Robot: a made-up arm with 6 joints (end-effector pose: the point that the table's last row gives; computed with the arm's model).
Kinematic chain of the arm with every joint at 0, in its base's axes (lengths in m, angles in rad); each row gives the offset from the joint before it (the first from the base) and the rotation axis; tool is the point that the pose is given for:
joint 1: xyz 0 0 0.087 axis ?
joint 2: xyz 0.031 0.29 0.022 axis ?
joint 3: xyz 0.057 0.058 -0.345 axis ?
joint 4: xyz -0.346 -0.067 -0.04 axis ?
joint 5: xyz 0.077 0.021 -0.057 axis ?
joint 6: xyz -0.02 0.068 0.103 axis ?
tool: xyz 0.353 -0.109 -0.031
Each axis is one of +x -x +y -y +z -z.
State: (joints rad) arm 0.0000 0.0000 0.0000 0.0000 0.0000 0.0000
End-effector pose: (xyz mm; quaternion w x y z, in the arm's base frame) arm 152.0 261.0 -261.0 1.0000 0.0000 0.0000 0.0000
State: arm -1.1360 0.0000 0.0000 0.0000 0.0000 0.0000
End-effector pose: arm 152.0 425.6 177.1 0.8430 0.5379 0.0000 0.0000
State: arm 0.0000 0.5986 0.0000 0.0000 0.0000 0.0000
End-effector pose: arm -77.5 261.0 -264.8 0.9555 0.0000 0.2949 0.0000
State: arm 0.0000 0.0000 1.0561 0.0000 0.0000 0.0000
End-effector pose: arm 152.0 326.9 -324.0 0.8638 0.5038 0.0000 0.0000
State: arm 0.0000 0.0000 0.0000 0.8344 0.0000 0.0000
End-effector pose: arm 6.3 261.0 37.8 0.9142 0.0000 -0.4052 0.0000
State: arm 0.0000 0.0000 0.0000 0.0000 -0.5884 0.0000
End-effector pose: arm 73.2 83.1 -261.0 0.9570 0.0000 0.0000 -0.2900
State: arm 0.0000 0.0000 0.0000 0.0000 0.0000 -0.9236
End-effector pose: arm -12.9 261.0 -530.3 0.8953 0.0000 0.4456 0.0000
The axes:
joint 1: -x
joint 2: +y
joint 3: +x
joint 4: -y
joint 5: +z
joint 6: -y

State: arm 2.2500 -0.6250 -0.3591 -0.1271 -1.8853 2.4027
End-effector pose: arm 32.8 -560.7 -277.6 0.6818 0.2427 0.5939 -0.3513
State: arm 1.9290 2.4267 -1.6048 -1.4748 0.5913 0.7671
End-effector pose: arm -235.2 288.4 -43.5 0.2584 0.1586 -0.8108 0.5006
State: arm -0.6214 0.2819 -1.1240 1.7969 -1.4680 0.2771
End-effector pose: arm -368.4 75.2 304.7 0.5859 0.3744 -0.6488 -0.3093
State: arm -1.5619 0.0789 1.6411 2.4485 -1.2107 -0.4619
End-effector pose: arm -328.0 633.3 297.4 0.5513 -0.4274 -0.1035 0.7091
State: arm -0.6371 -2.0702 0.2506 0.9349 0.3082 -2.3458
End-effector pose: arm 746.2 129.8 340.0 0.9193 0.2091 -0.3119 -0.1179
